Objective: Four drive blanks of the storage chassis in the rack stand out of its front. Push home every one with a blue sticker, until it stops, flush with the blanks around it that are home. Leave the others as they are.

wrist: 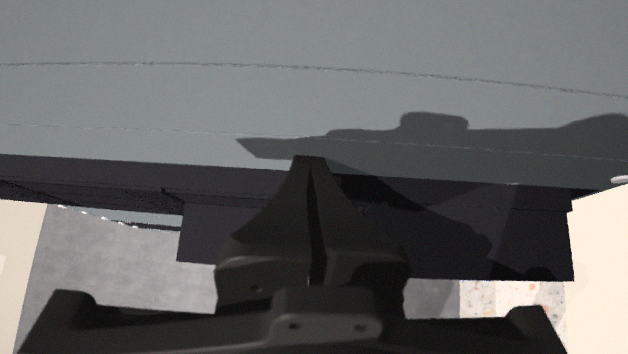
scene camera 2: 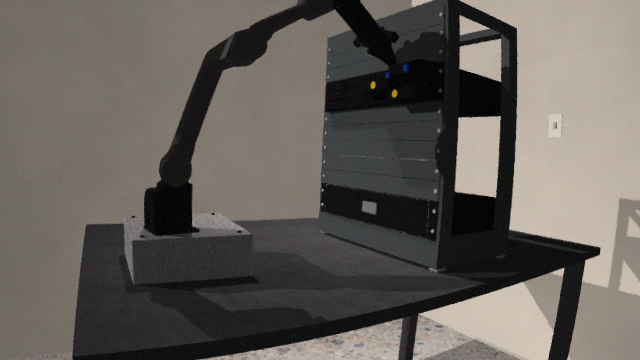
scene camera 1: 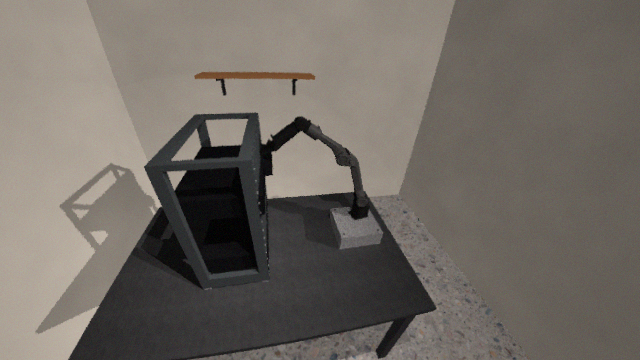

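The storage chassis (scene camera 2: 345,96) is the dark band high in the rack (scene camera 1: 252,215) (scene camera 2: 451,160). An upper blank with a blue sticker (scene camera 2: 405,67) stands out at the right; its top also shows in the wrist view (wrist: 530,245). Another blue-sticker blank (scene camera 2: 387,75) sits further in, to its left, partly hidden by the gripper; I cannot tell if it is flush. Two yellow-sticker blanks, one at lower left (scene camera 2: 373,85) (wrist: 197,237) and one at lower right (scene camera 2: 394,93), stand out. My gripper (scene camera 2: 392,63) (wrist: 307,173) is shut and empty, its tips close to the rack front at the chassis's top edge.
Grey panels (scene camera 2: 380,135) (wrist: 150,100) cover the rack front above and below the chassis. A dark unit with a pale label (scene camera 2: 369,207) is low in the rack. The arm's pale base block (scene camera 1: 356,230) (scene camera 2: 190,260) stands on the dark table (scene camera 1: 300,310). A wooden shelf (scene camera 1: 255,75) hangs behind.
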